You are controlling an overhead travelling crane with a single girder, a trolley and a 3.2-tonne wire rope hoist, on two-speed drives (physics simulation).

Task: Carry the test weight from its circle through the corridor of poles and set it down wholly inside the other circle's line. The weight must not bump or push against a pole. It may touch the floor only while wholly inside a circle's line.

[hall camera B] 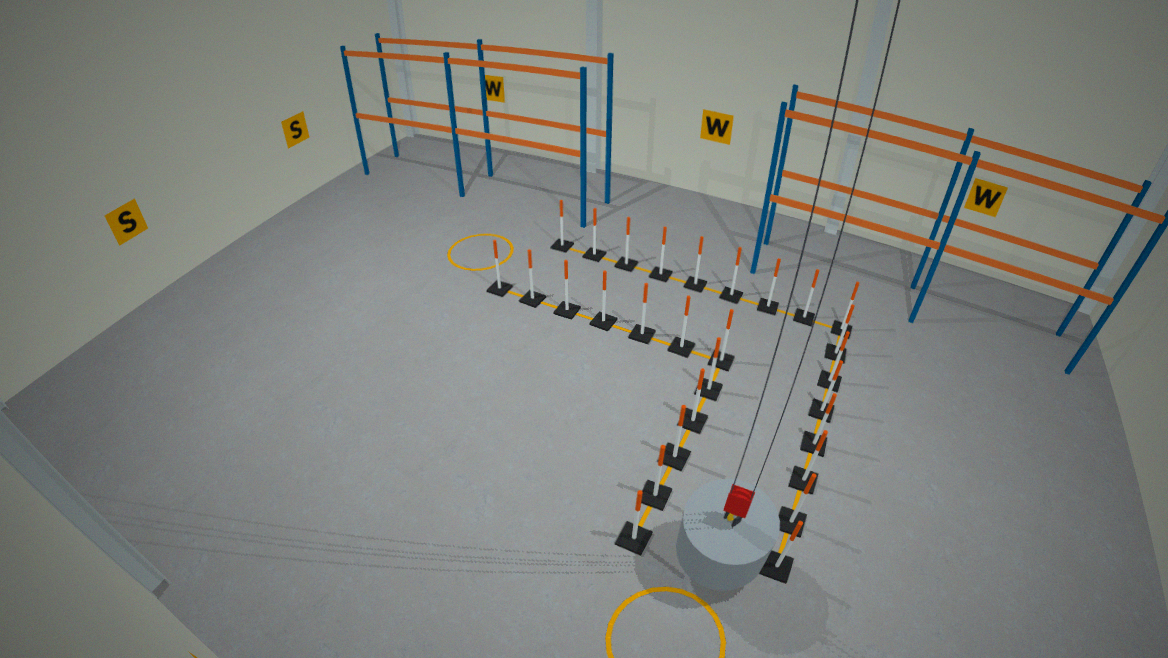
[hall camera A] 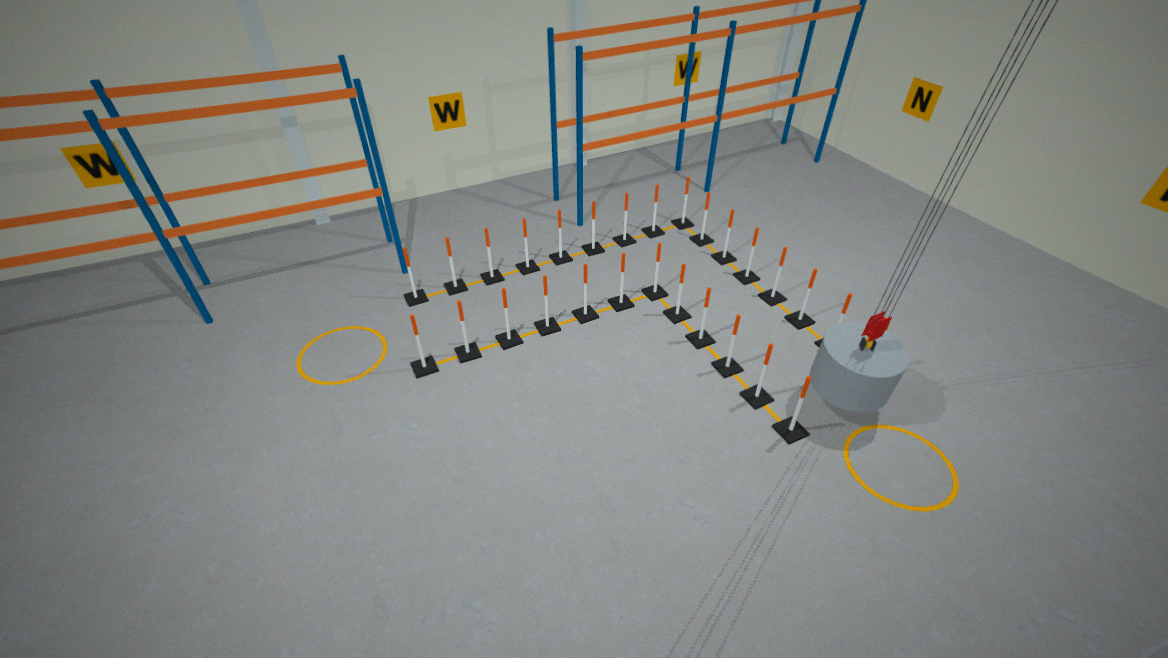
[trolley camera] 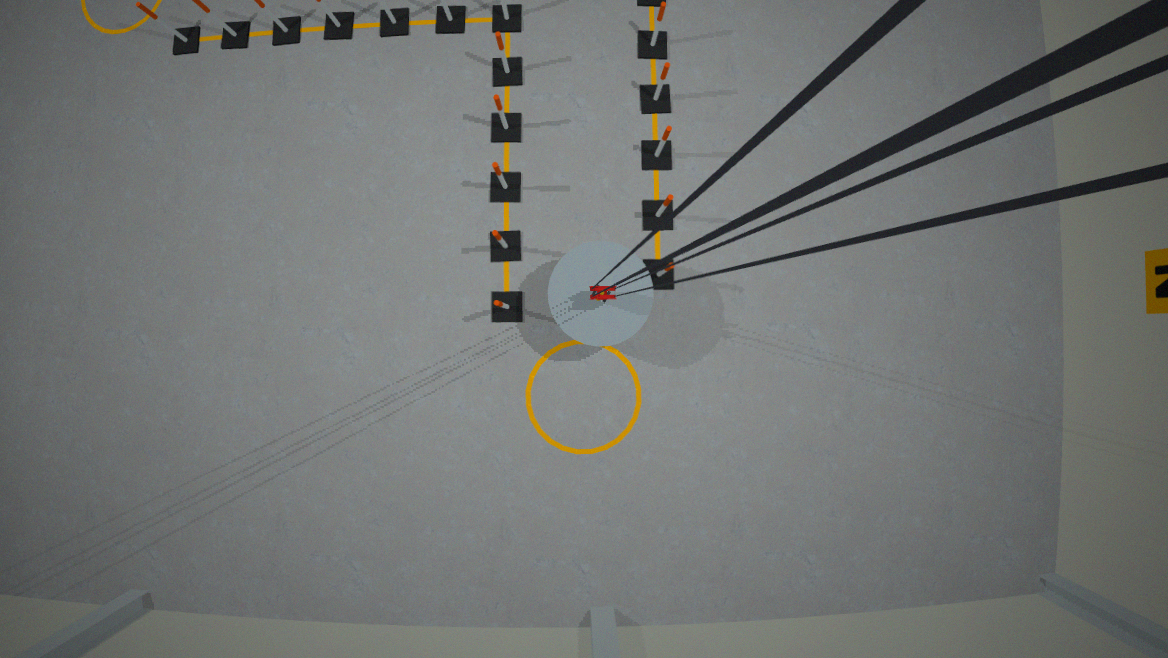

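Note:
The grey round test weight [hall camera A: 858, 388] [hall camera B: 719, 559] [trolley camera: 600, 326] hangs upright off the floor from the hook [hall camera A: 868, 344] [hall camera B: 733, 519] [trolley camera: 602, 292] under the red block. It is at the corridor's open end, between the end poles, closer to the outer row's end pole [hall camera B: 777, 565] [trolley camera: 662, 276] than to the inner row's end pole [hall camera A: 790, 429] [hall camera B: 633, 537] [trolley camera: 506, 306]. The outer end pole is hidden behind the weight in hall camera A. The near yellow circle [hall camera A: 911, 509] [hall camera B: 664, 588] [trolley camera: 583, 451] lies just outside the corridor; the weight is mostly short of it.
The far yellow circle [hall camera A: 298, 357] [hall camera B: 478, 269] lies by the corridor's other end. The corridor bends once at a right angle. Blue and orange racks stand along the W wall, one rack [hall camera A: 579, 138] [hall camera B: 582, 147] at each side. The ropes slant in the trolley view.

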